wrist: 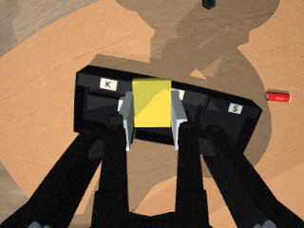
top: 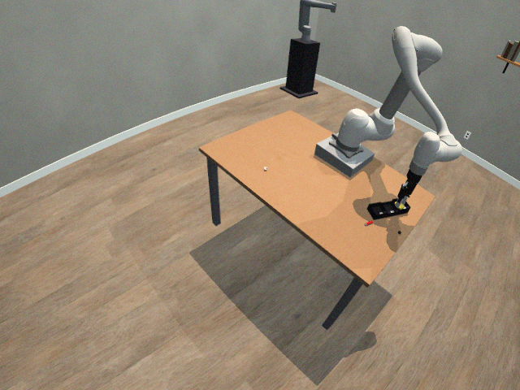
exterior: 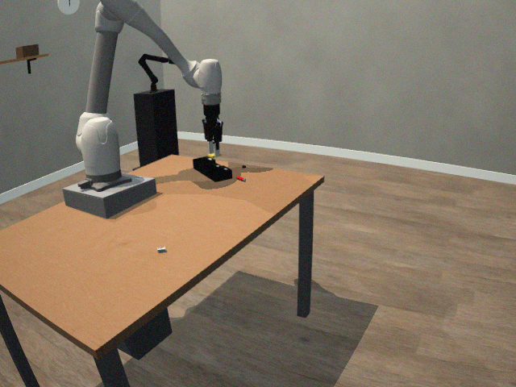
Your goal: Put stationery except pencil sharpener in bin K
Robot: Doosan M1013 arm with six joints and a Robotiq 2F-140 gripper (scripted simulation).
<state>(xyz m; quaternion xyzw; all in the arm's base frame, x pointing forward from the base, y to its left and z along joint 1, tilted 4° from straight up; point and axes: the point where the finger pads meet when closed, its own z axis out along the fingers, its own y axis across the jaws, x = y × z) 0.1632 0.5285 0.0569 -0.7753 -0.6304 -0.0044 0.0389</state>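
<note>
My hand is 90 mm above the black-and-white eraser, 60 mm past it and 10 mm to the left of it. The rest, counted from my hand: black three-compartment bin 80 mm below, 40 mm to the right, 10 mm ahead; then yellow pad 30 mm below; then small black round thing 100 mm to the left, 100 mm below, 100 mm ahead.
</note>
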